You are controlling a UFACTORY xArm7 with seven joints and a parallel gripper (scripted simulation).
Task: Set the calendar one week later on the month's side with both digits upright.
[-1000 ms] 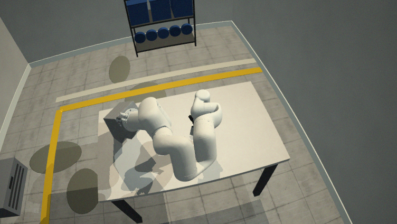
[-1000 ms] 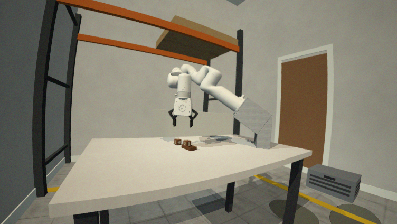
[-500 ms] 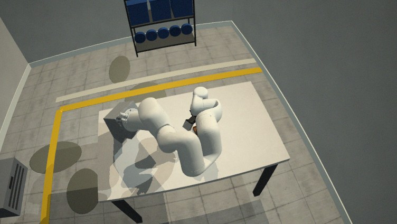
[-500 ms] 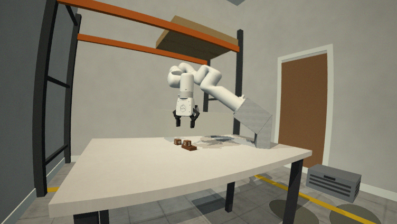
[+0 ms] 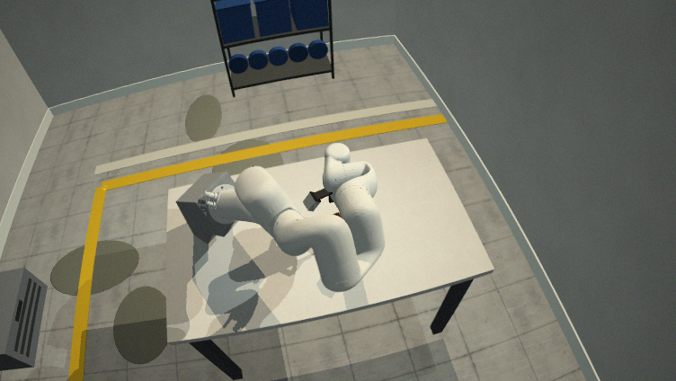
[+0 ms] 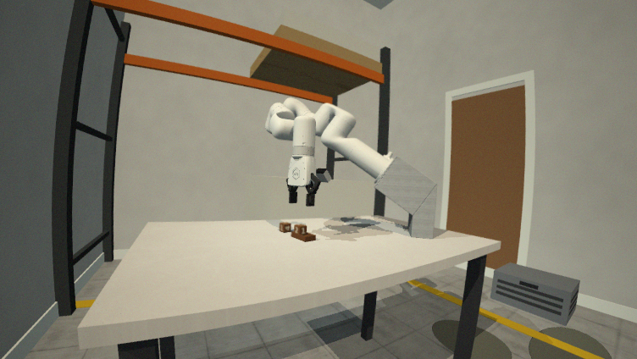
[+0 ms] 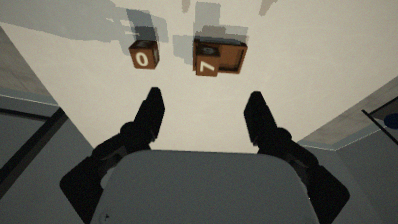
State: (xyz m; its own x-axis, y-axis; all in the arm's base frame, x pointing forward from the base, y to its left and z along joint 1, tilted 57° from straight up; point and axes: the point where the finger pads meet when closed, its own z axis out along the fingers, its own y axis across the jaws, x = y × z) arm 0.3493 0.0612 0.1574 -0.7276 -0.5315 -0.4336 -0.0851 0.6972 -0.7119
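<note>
The brown wooden tray is 20 mm to the left of my hand and 110 mm below it.
</note>
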